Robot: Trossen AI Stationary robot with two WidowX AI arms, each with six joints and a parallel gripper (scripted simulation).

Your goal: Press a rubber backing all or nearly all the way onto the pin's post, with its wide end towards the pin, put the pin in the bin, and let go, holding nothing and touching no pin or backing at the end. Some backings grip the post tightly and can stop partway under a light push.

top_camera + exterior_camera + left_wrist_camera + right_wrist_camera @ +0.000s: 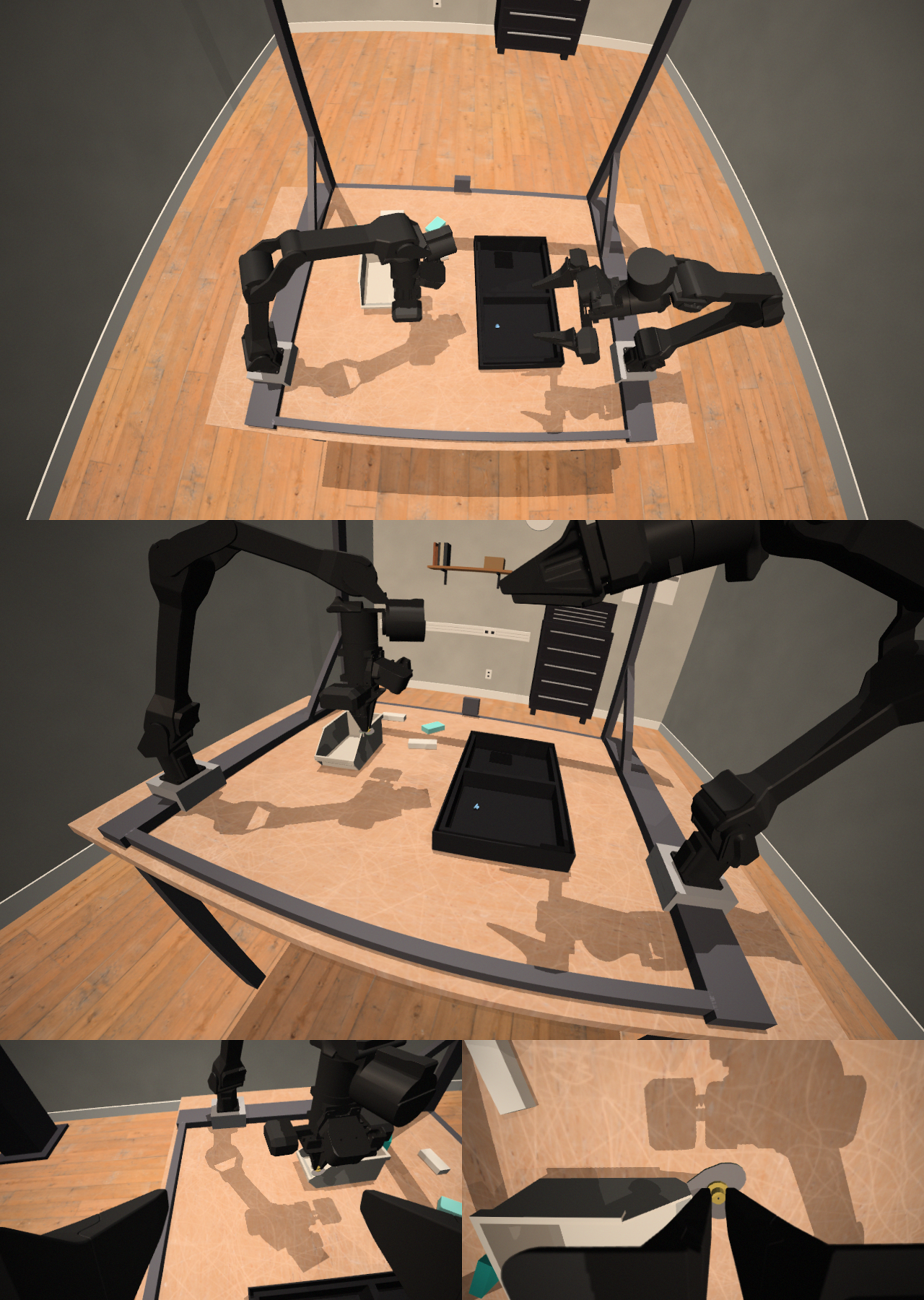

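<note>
The grey bin is 110 mm below my right hand, 90 mm to the right of it and 90 mm behind it. The rest, counted from my right hand: yellow backing (30 mm below); then cream block (180 mm behind, 140 mm below, 60 mm to the left); then heart-shaped pin (30 mm below).
</note>
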